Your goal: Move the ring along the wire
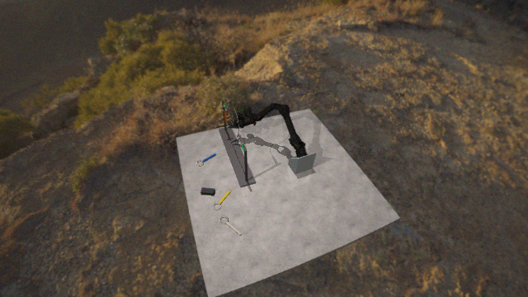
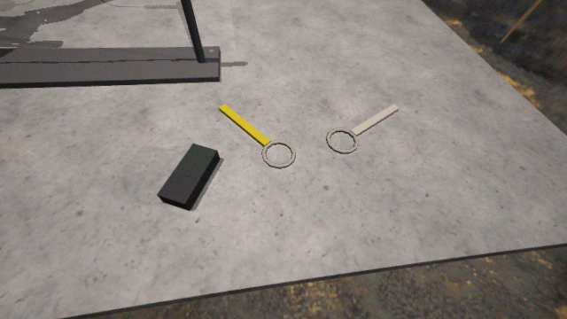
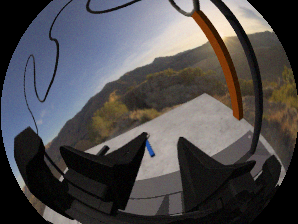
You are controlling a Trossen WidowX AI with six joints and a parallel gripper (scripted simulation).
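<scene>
The orange-handled ring lies 90 mm to the right of my gripper tip and 80 mm above it. Also, from my gripper tip: black block: 270 mm ahead, 440 mm to the left, 140 mm below; blue-handled ring: 240 mm ahead, 150 mm to the left, 150 mm below; yellow-handled ring: 200 mm ahead, 550 mm to the left, 150 mm below.
</scene>
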